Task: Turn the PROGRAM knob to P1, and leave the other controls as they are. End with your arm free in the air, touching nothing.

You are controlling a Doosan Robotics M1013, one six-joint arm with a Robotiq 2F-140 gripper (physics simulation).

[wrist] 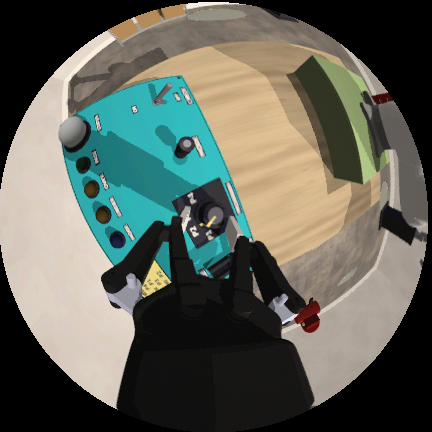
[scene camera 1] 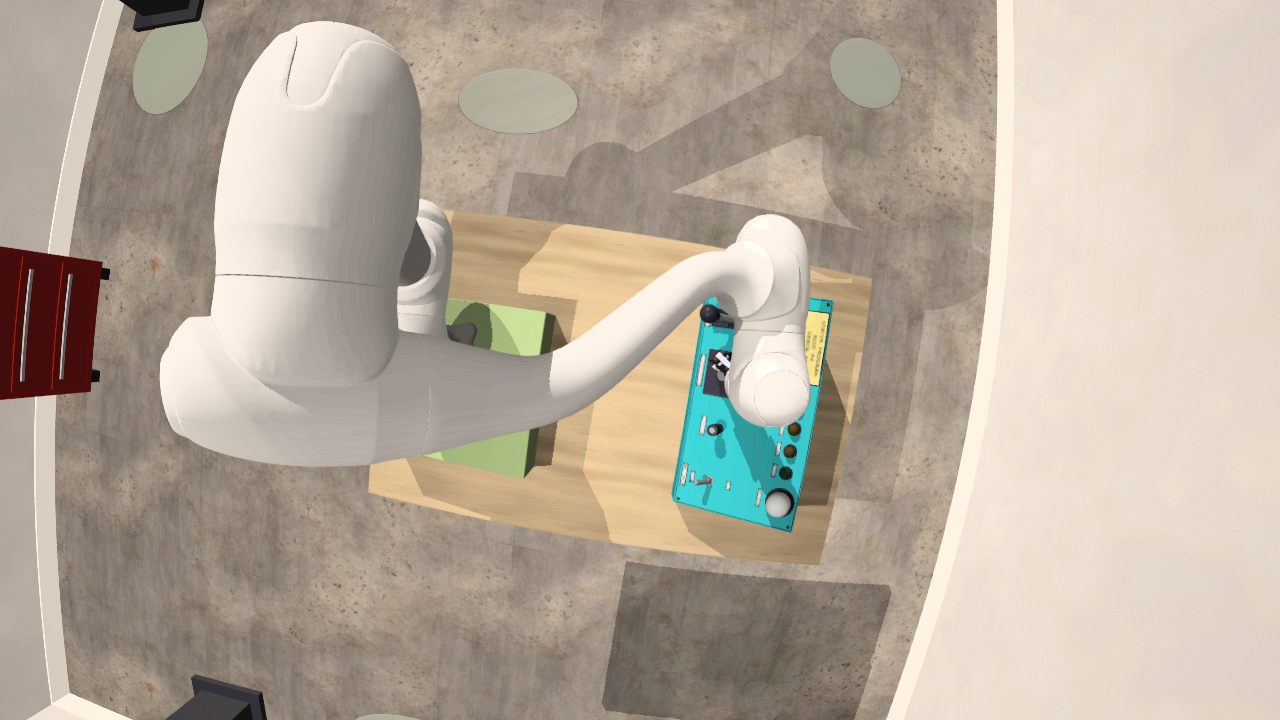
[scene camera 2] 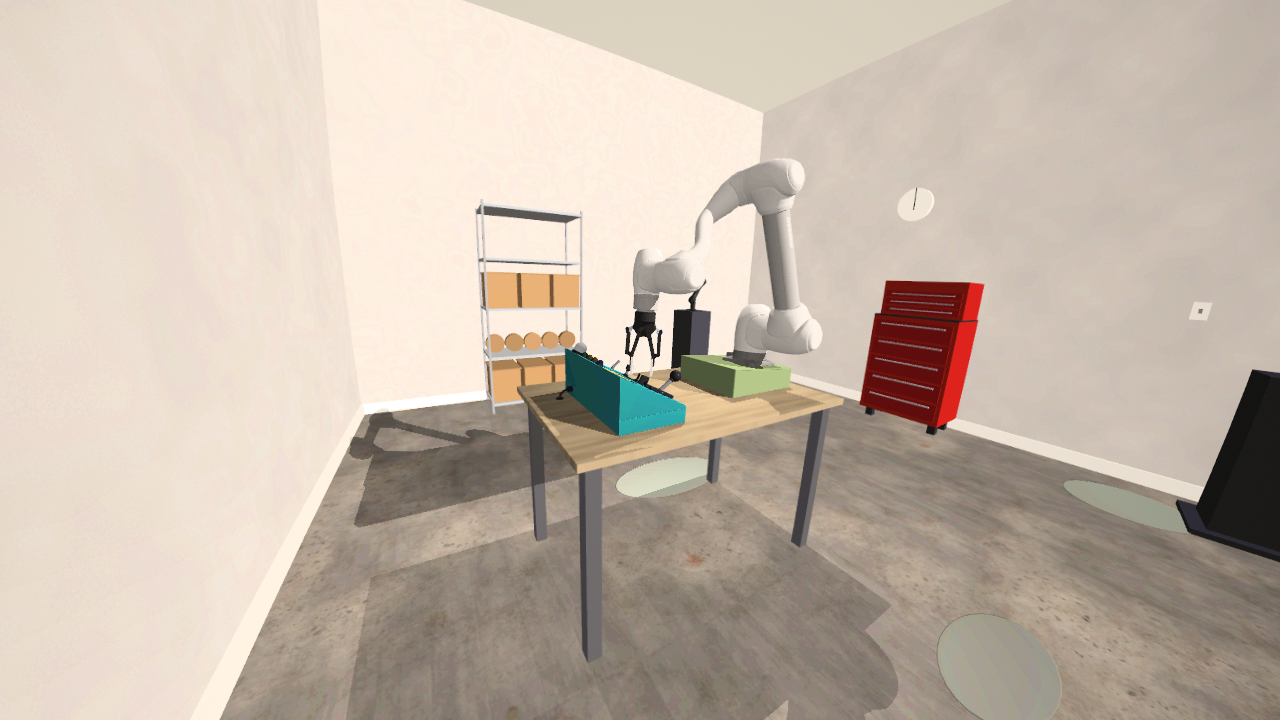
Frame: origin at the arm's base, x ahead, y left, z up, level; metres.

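Seen in the pictures: gripper, fingertip midpoint: (wrist: pixel 207 218) (scene camera 2: pixel 641 374); arm's base, link origin: (wrist: pixel 374 127) (scene camera 2: pixel 748 362).
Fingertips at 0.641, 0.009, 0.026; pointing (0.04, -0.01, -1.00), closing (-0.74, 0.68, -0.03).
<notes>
Offsets run from my fingertips to a thing's top centre, as dx, dy, dz. "spot": to the spot under its first point.
The teal control panel (scene camera 1: pixel 699 461) (scene camera 2: pixel 594 394) (wrist: pixel 142 122) lies on the table. The round black PROGRAM knob @[-0.006, +0.001, +0.006] (wrist: pixel 214 216) sits on a dark plate @[+0.001, +0.000, -0.009] (scene camera 1: pixel 714 383) (wrist: pixel 223 190) with white labels. Its yellow mark points to the side of P2 and P1 in the wrist view; I cannot tell exactly which. P4 is readable and P3 is covered by a finger. My gripper (scene camera 2: pixel 640 368) (wrist: pixel 207 218) is partly open with nothing gripped. In the wrist view its two pads appear on either side of the knob, close over the panel; contact cannot be told. The arm hides much of the gripper in scene camera 1.
Near the knob are a black-ball lever @[-0.054, +0.126, +0.038] (scene camera 1: pixel 709 313) (scene camera 2: pixel 674 376) and a black stick control @[-0.017, -0.118, +0.012] (scene camera 1: pixel 714 429) (wrist: pixel 185 146). Further along are a toggle @[-0.040, -0.237, +0.004] (scene camera 1: pixel 704 480) (wrist: pixel 164 93), a large pale button @[spot: +0.107, -0.251, +0.085] (scene camera 1: pixel 778 503) (wrist: pixel 74 132) and several lamps. A yellow note @[spot: +0.175, +0.066, +0.050] (scene camera 1: pixel 817 349) (wrist: pixel 156 280) lies on the panel.
</notes>
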